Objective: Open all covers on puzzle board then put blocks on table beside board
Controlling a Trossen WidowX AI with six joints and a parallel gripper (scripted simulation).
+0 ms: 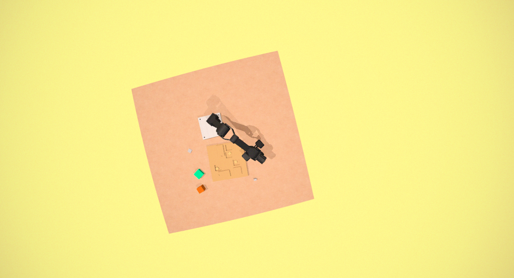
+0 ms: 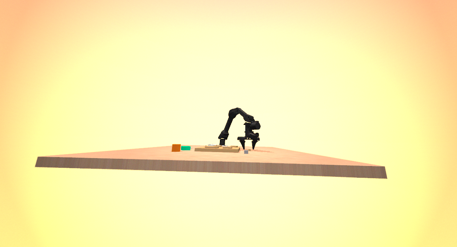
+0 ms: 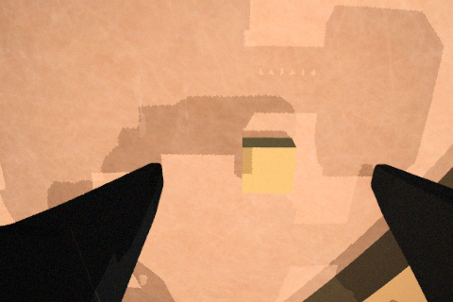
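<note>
Now: the tan puzzle board 210 mm to the right of my gripper tip, 40 mm ahead of it and 10 mm above it. The rest, counted from my gripper tip: grey cube: 250 mm ahead, 40 mm to the right; green block: 480 mm to the right, 100 mm ahead, 10 mm above; orange block: 490 mm to the right, 220 mm ahead, 20 mm above.
</note>
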